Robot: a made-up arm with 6 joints.
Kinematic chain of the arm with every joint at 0, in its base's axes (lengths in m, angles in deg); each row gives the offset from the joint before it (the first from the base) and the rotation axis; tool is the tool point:
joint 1: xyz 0 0 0.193 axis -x
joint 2: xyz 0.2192 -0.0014 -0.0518 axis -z
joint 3: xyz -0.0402 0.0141 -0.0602 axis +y
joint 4: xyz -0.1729 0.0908 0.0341 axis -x
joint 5: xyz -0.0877 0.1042 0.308 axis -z
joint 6: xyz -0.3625 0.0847 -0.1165 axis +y
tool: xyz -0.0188 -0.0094 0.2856
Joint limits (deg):
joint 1: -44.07..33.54
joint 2: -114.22..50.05
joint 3: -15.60..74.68
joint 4: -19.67..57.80
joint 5: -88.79..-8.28
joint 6: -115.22..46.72
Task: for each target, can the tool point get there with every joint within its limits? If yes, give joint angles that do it. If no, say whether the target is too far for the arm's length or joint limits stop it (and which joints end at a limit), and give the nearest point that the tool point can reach.
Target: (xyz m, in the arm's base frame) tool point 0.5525 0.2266 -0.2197
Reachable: no: joint limits stop it (at a limit: joint 1, joint 3, joint 4, joint 5, joint 6) | nearest point 0.7128 0.0696 -0.1425 | short by 0.237 m
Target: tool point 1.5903 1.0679 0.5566
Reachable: no: too far | nearest point 0.6459 0.6229 0.4981 | short by 1.046 m
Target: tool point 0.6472 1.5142 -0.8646
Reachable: no: too far | nearest point 0.1388 0.7935 -0.3612 | short by 1.015 m
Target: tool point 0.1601 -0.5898 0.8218
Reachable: yes | joints 12.89 -96.79 9.27 4.37 -20.28 -23.23
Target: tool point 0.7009 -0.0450 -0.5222
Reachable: no: joint limits stop it (at a limit: joint 1, joint 3, joint 4, joint 6) | nearest point 0.7000 -0.1520 -0.4102 | short by 0.155 m
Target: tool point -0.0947 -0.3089 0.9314
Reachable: yes | joints -16.58 -59.53 53.22 14.96 -14.95 -46.12
